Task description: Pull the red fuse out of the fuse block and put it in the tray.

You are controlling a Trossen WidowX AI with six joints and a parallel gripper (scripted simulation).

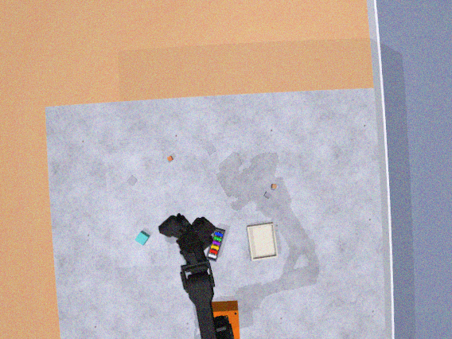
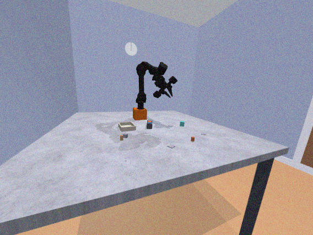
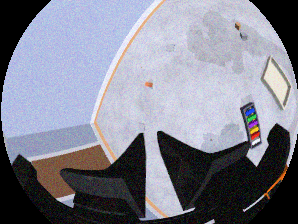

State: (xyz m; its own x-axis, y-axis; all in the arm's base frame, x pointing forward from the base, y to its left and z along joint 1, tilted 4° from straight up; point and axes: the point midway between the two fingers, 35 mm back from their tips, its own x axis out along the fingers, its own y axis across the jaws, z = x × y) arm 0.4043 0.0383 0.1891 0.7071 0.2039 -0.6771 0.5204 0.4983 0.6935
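Right now the red fuse is 18 cm behind my gripper tip, 6 cm to the right of it and 22 cm below it. From my gripper tip the other things lie so: teal cube 8 cm behind, 19 cm to the left, 22 cm below; then cream tray 18 cm behind, 25 cm to the right, 24 cm below; then orange cube 19 cm ahead, 3 cm to the left, 23 cm below.
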